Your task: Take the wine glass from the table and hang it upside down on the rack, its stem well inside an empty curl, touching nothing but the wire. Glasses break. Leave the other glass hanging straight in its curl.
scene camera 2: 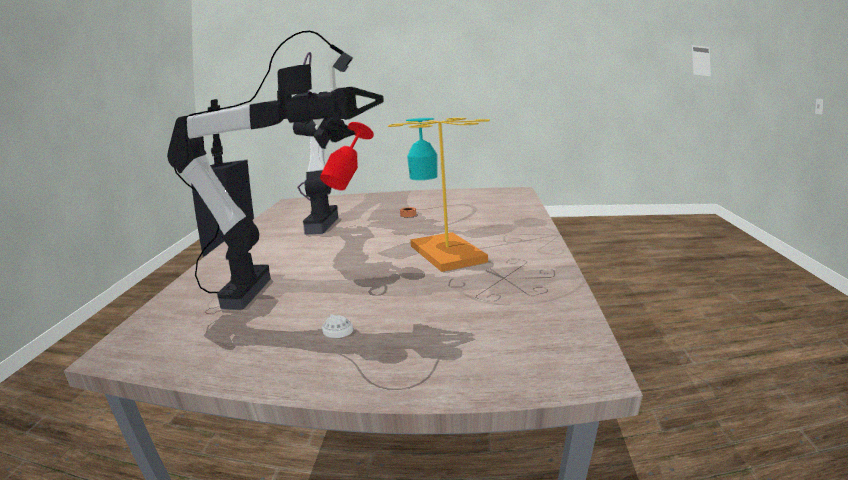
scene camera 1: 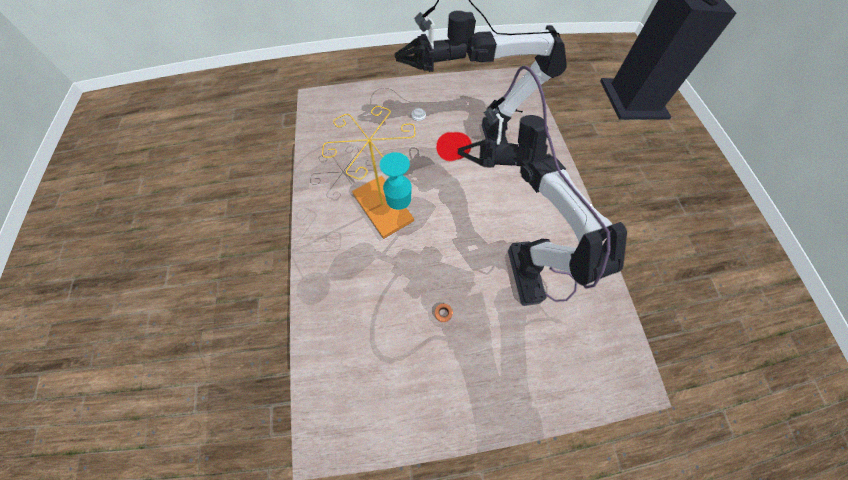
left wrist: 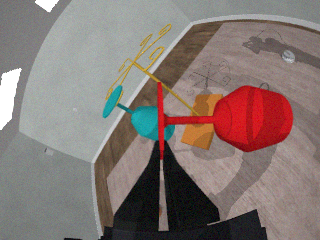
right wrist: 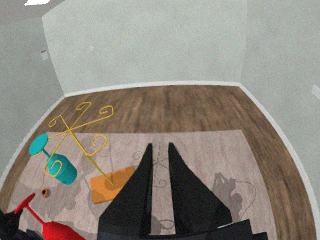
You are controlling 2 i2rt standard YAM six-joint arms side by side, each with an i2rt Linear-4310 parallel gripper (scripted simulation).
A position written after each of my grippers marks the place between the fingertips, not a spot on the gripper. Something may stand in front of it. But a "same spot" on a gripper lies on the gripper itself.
Labels:
my right gripper: scene camera 2; scene camera 1 395,57; right wrist; not seen in the left wrist view (out of frame)
teal glass: scene camera 2; scene camera 1 397,188; left wrist 144,118; right wrist
same spot on my right gripper: (right wrist: pixel 200 206) = (scene camera 2: pixel 351 88)
same spot on teal glass: (right wrist: pixel 68 173) = (scene camera 2: pixel 418 165)

